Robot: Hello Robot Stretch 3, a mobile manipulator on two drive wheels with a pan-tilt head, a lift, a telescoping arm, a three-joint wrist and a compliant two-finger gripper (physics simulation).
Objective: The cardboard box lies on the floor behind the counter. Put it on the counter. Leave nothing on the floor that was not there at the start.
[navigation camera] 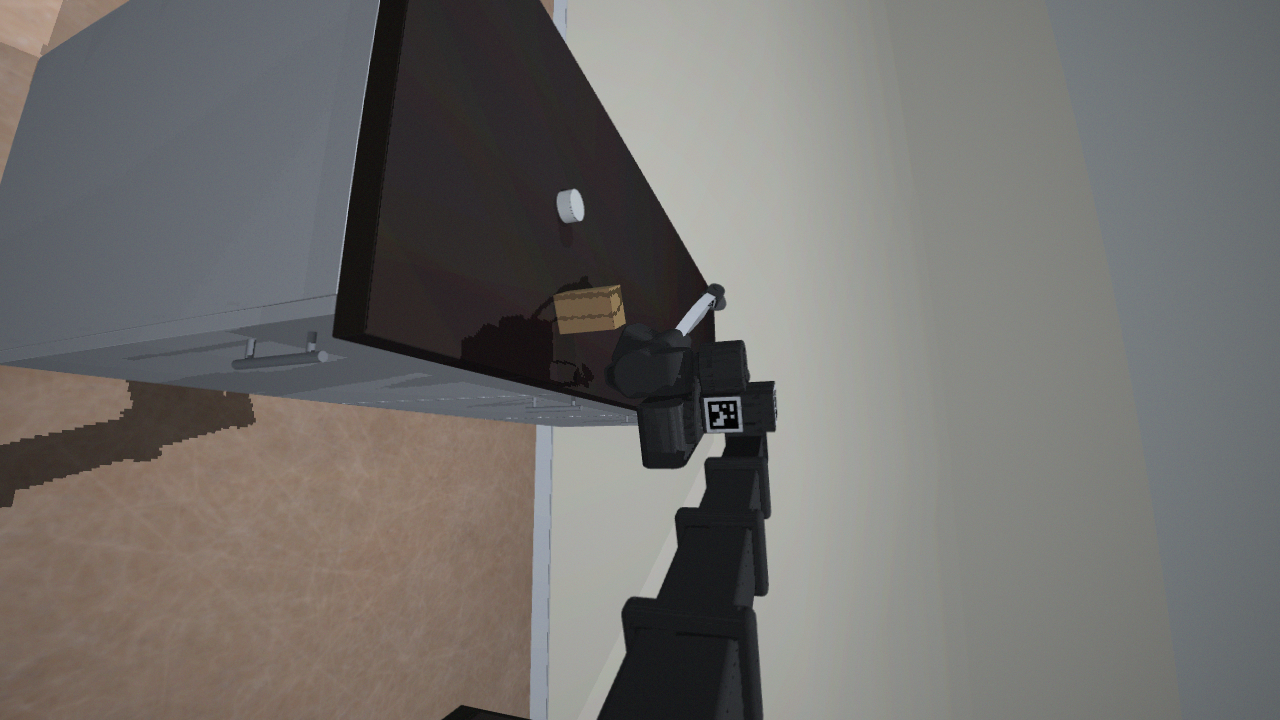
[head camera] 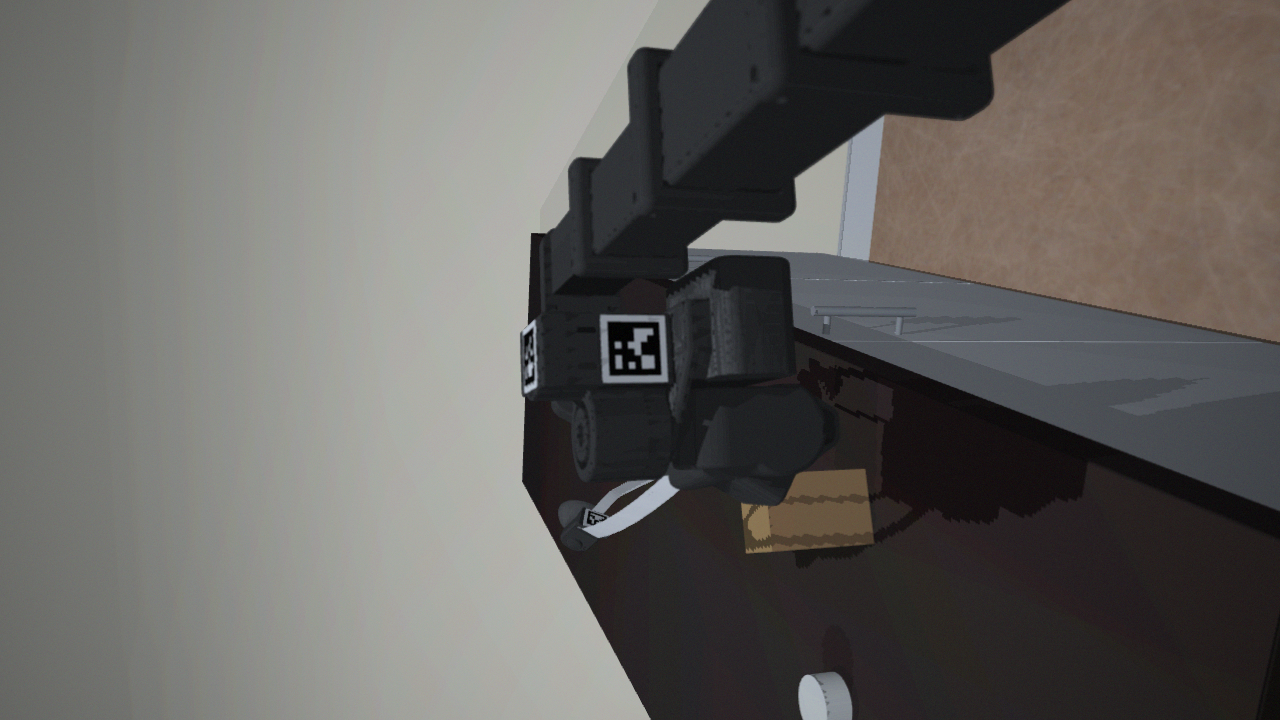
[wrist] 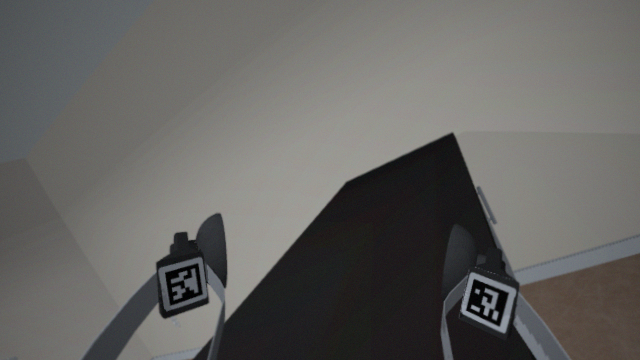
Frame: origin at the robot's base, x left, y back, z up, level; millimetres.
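Seen in the pictures: gripper, fingertip midpoint: [navigation camera: 695, 338] [wrist: 334, 245].
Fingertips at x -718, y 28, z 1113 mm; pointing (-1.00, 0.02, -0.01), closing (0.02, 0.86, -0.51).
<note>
A point is followed by its place in that frame.
The cardboard box [head camera: 819, 512] {x -690, y -31, z 956 mm} [navigation camera: 588, 309] {x -689, y -32, z 963 mm} lies on the dark top of the counter [head camera: 966, 608] {x -578, y -96, z 910 mm} [navigation camera: 465, 161] {x -518, y -218, z 910 mm}, with shadow stripes across it. The counter top also shows in the wrist view [wrist: 340, 280]. My gripper [wrist: 334, 245] {x -718, y 28, z 1113 mm} is open in the wrist view, its fingertips wide apart and no thing between them. In the head view the gripper's fingers reach out over the counter top toward the wall, to the left of the box and apart from it. The wrist body hides part of the area beside the box. The box does not show in the wrist view.
A small white round thing [head camera: 824, 695] {x -744, y -184, z 933 mm} [navigation camera: 570, 205] {x -741, y -193, z 933 mm} stands on the counter top, a little way from the box. The counter's grey front with bar handles [head camera: 863, 312] {x -938, y 179, z 745 mm} [navigation camera: 279, 359] {x -374, y -25, z 751 mm} faces the brown floor [head camera: 1092, 161] {x -1308, y 544, z 0 mm} [navigation camera: 375, 555] {x -1042, y 648, z 0 mm}. A pale wall [head camera: 268, 358] {x -2177, y 303, z 1480 mm} [navigation camera: 805, 268] {x -2311, y -66, z 1317 mm} rises behind the counter.
</note>
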